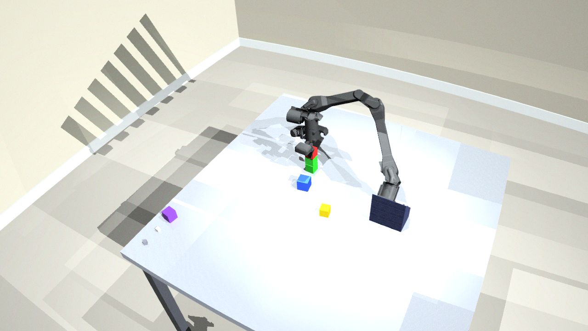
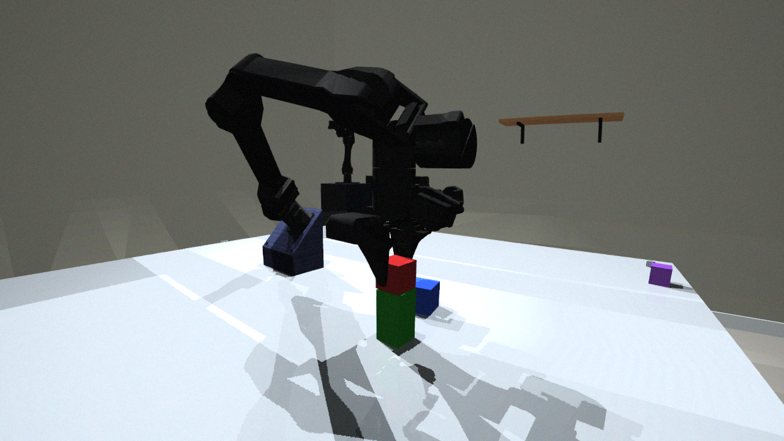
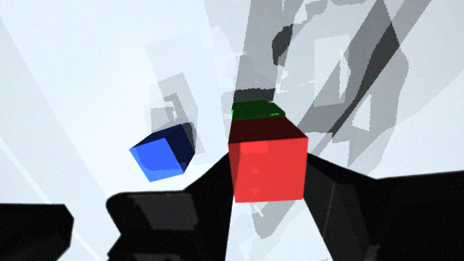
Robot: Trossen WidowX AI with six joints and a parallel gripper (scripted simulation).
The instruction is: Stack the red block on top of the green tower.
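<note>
Right now my gripper tip is 1 cm below the red block and 1 cm short of it. Round my gripper tip: blue block: 11 cm to the left, 6 cm below, 2 cm behind; then yellow block: 21 cm to the left, 18 cm behind, 7 cm below; then green block: 3 cm below, 1 cm ahead.
</note>
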